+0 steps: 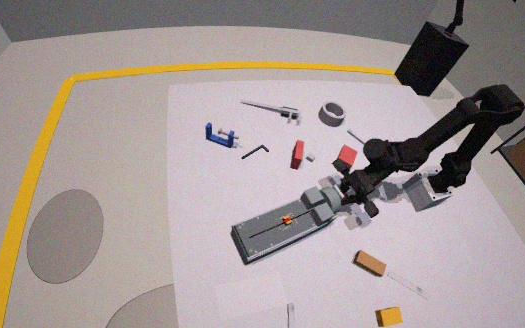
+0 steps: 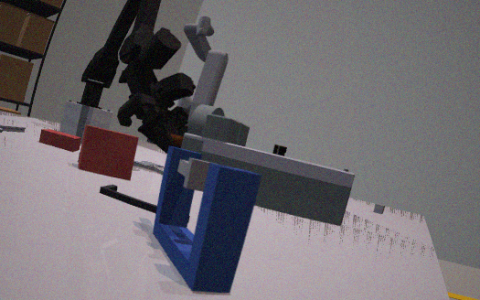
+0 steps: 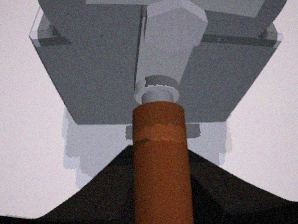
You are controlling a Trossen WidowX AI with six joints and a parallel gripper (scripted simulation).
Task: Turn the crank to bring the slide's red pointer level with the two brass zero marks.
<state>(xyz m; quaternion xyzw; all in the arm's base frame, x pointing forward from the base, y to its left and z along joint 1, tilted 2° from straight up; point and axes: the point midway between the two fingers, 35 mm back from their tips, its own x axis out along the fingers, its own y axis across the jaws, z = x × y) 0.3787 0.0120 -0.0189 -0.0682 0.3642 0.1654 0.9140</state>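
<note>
Now: gripper tip 30 mm below the crank handle, 20 mm past it and 10 mm to the left of it. Round my gripper tip: tan block (180 mm to the left, 80 mm behind, 20 mm below); red pointer (160 mm ahead, 60 mm to the left, 50 mm above); black hex key (220 mm to the right, 180 mm ahead, 30 mm below).
</note>
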